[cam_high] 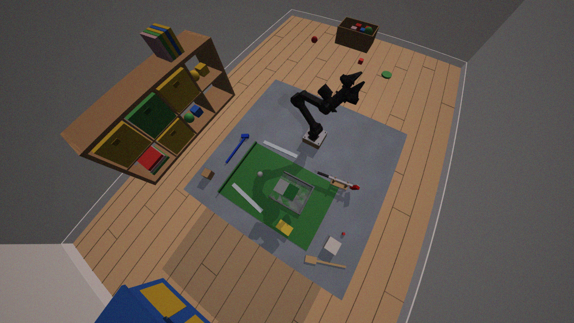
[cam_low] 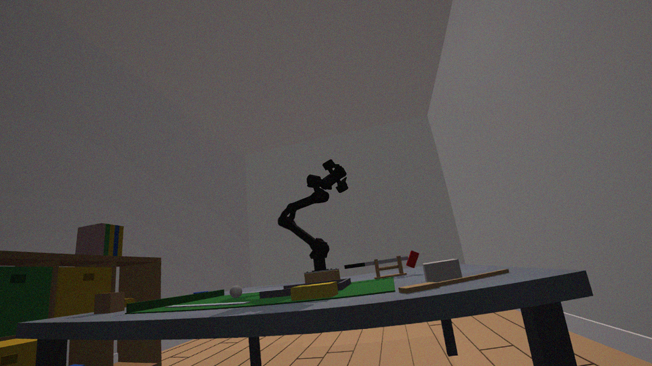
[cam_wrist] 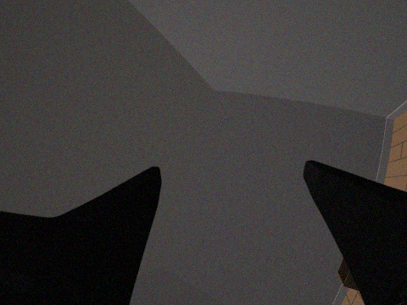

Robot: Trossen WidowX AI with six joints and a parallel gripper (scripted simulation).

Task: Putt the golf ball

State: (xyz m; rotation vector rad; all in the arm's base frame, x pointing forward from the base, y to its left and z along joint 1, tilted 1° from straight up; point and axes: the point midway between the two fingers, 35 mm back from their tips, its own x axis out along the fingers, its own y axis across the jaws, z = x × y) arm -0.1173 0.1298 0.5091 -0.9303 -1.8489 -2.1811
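My gripper tip is now 310 mm short of the wooden frame, 230 mm to the right of it and 550 mm above it. Round my gripper tip: yellow block 790 mm ahead, 130 mm to the left, 570 mm below; then white golf ball 630 mm ahead, 250 mm to the right, 560 mm below; then white block 670 mm ahead, 430 mm to the left, 560 mm below.
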